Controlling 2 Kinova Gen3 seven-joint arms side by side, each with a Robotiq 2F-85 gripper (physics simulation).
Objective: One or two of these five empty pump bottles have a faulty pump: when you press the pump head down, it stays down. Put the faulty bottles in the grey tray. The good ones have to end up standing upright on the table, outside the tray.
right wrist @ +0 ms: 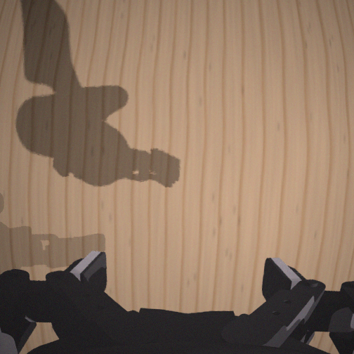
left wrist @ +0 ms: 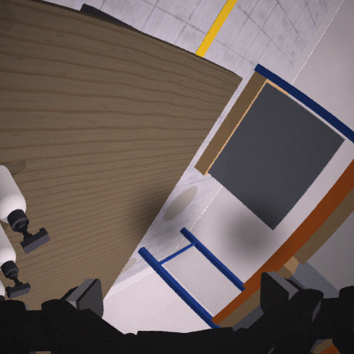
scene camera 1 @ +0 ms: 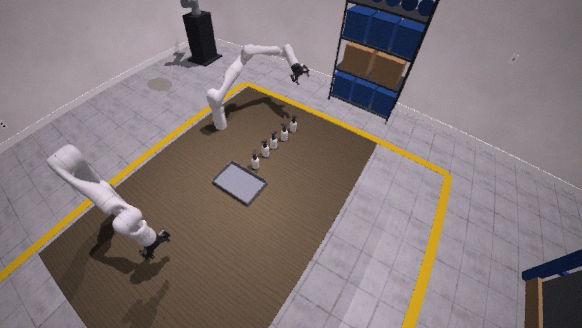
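Where they show: left gripper, fingertip midpoint: point(scene camera 1: 303, 80); right gripper, fingertip midpoint: point(scene camera 1: 161, 249); left arm's base, link origin: point(scene camera 1: 221, 125).
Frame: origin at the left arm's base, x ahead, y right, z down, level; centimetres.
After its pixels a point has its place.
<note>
Several white pump bottles with black pump heads stand upright in a slanting row on the table, outside the tray. The bottle at the tray end point(scene camera 1: 255, 162) @[y 20.7, x 48.7, z -7.0 cm] is close to the grey tray point(scene camera 1: 239, 183) @[y 36.1, x 46.4, z -0.2 cm], and the far-end bottle point(scene camera 1: 293, 126) @[y -24.4, x 51.9, z -5.5 cm] is nearest the shelf. The tray is empty. Two bottles point(left wrist: 11, 195) point(left wrist: 6, 249) show partly at the left edge of the left wrist view. Pump heights are too small to compare in the scene view. My left gripper point(scene camera 1: 303, 77) @[y -46.2, x 46.7, z -32.3 cm] point(left wrist: 181, 295) is open and empty, high beyond the row's far end. My right gripper point(scene camera 1: 159, 248) @[y 95.3, x 47.2, z -19.3 cm] point(right wrist: 184, 273) is open and empty above the table's lower left part.
The brown wooden table point(scene camera 1: 295, 200) @[y 28.1, x 83.1, z 0.0 cm] carries the bottles and tray. A shelf rack with blue and brown boxes point(scene camera 1: 389, 70) stands behind the table. A black pedestal point(scene camera 1: 201, 40) stands at the back left. In the right wrist view, arm shadows point(right wrist: 90, 145) lie on the table.
</note>
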